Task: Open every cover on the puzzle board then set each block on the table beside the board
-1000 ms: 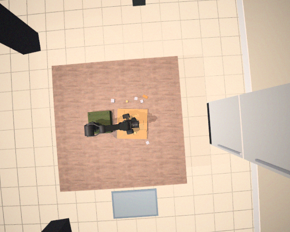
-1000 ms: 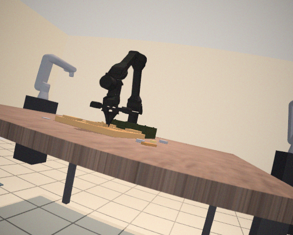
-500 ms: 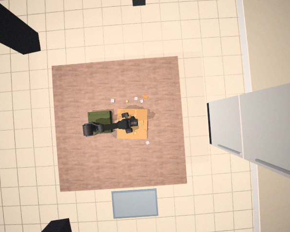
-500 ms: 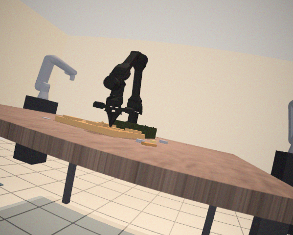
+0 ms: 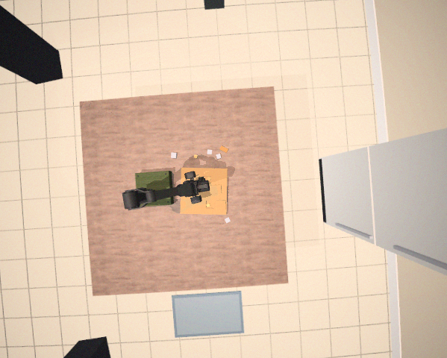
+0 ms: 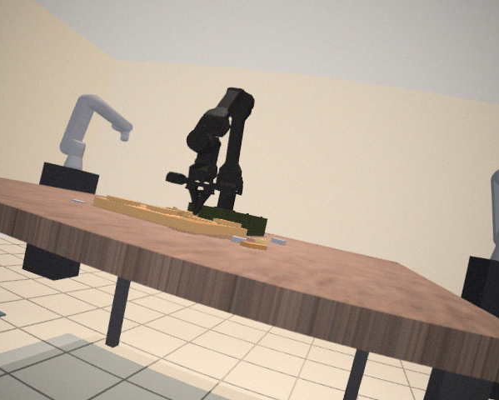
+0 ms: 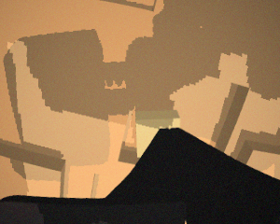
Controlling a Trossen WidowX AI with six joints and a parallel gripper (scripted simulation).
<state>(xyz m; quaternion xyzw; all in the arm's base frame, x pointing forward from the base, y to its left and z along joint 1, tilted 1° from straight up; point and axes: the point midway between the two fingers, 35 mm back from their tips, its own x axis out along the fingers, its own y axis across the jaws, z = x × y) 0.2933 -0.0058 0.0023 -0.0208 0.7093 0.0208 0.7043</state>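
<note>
My gripper tip is now 5 cm short of the puzzle board, 3 cm to the left of it and 1 cm above it.
</note>
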